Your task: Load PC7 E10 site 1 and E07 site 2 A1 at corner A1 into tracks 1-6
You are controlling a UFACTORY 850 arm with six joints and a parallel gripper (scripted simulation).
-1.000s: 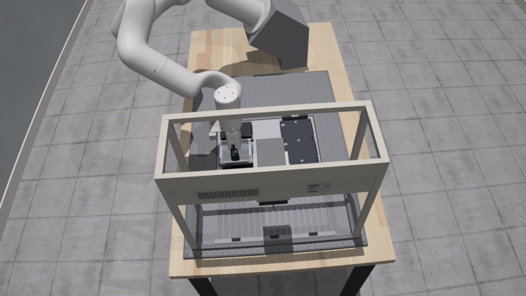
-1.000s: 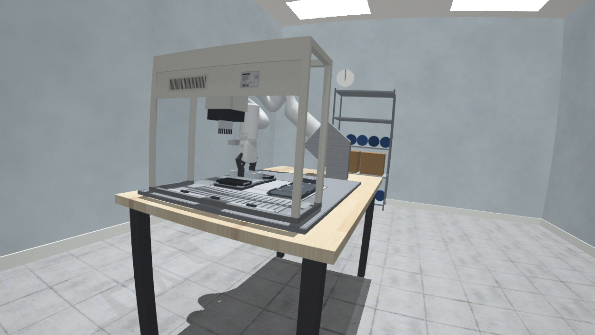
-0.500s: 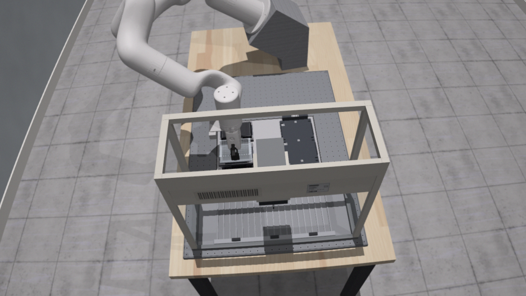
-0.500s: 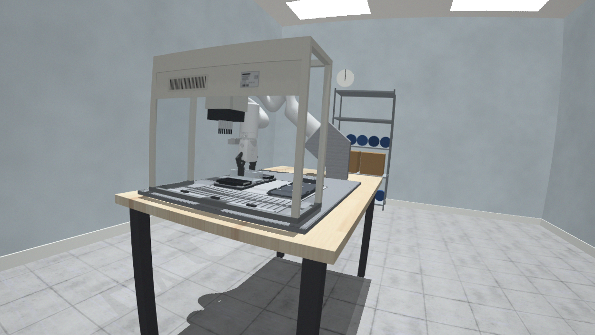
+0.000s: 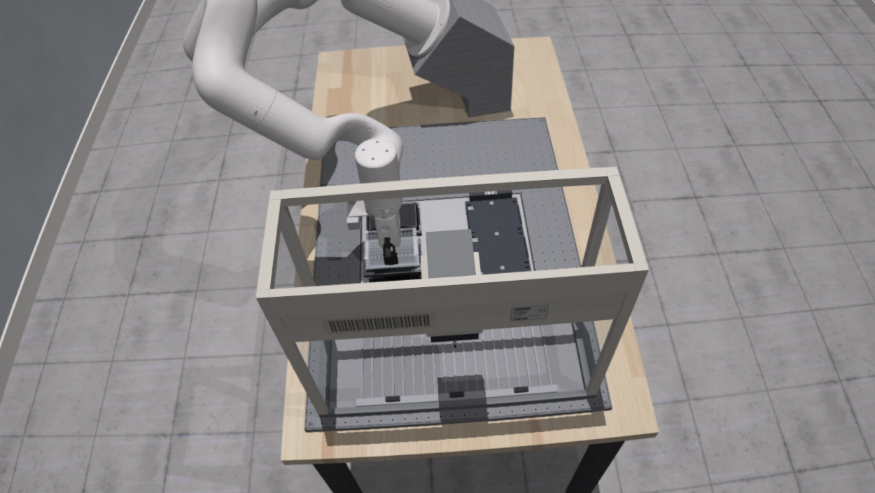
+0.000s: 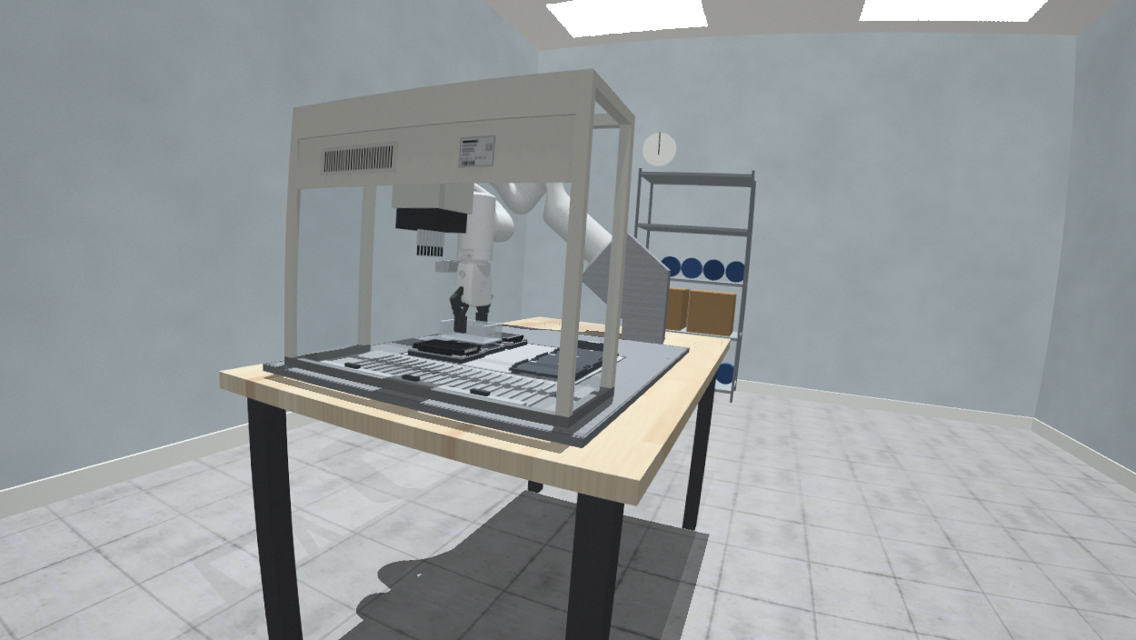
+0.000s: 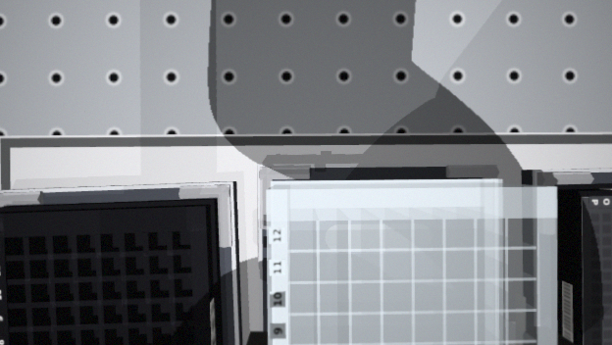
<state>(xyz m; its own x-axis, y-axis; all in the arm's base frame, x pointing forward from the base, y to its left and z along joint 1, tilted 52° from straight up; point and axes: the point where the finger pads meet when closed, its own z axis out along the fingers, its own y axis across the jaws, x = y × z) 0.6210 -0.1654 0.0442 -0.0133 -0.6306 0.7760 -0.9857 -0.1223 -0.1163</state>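
Now: the nest S2 5 cm below my hand. Round my hand: nest S1: 11 cm behind, 5 cm below; clear deep-well block E07: 1 cm below; black 96-well plate E01: 11 cm ahead, 4 cm below, 1 cm to the left.
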